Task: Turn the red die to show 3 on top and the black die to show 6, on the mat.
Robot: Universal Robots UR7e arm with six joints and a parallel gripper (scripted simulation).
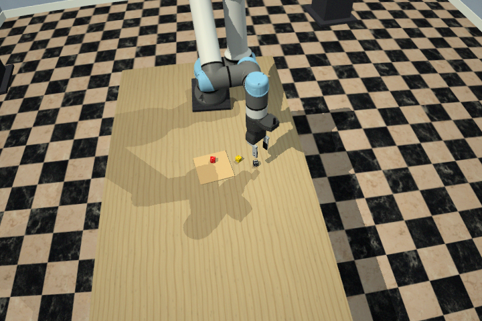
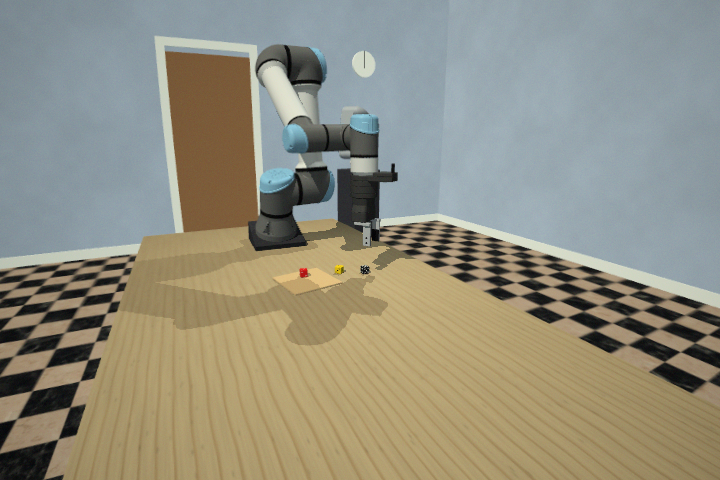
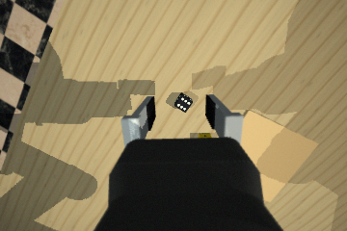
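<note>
My hand is 100 mm above the black die, 10 mm to the left of it and 10 mm past it. Round my hand: red die 180 mm to the right, 90 mm below, 80 mm behind; then yellow die 100 mm below, 70 mm to the right, 60 mm behind; then tan mat 180 mm to the right, 110 mm below, 50 mm behind.
</note>
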